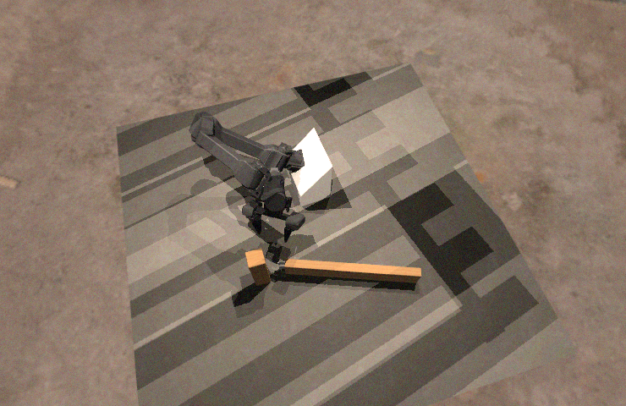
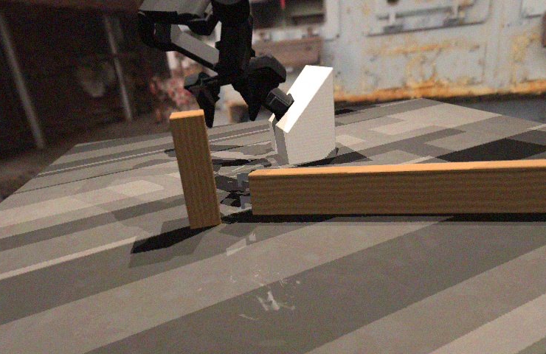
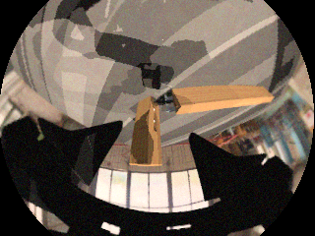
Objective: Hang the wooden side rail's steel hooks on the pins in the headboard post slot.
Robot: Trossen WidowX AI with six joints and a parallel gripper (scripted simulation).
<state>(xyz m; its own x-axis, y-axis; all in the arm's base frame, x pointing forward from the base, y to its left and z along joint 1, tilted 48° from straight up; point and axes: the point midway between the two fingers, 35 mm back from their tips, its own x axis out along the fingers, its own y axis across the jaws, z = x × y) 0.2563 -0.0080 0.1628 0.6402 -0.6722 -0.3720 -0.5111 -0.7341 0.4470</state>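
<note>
My gripper tip is now 70 mm short of the headboard post, 60 mm to the left of it and 60 mm above it.
</note>
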